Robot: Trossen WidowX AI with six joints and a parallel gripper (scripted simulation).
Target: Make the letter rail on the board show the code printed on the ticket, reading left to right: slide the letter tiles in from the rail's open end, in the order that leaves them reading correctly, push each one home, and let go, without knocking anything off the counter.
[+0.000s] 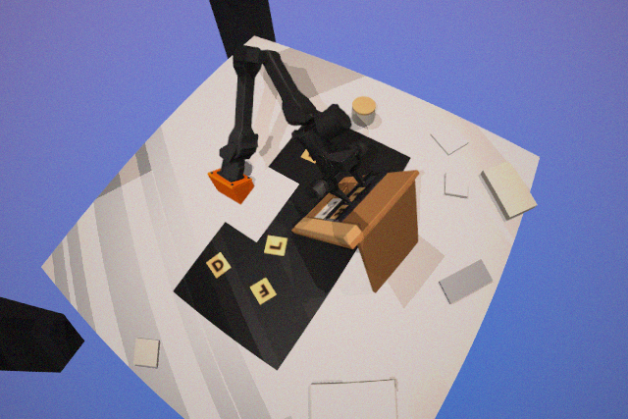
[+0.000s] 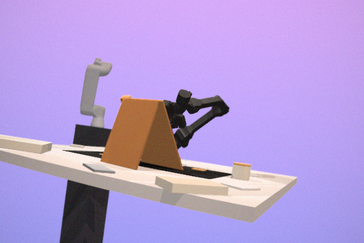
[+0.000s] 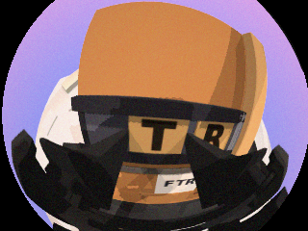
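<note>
My gripper tip is 8 cm above the white ticket, 6 cm past it and 4 cm to the left of it. Round my gripper tip: grey slab: 38 cm ahead, 16 cm below, 1 cm to the left.
</note>
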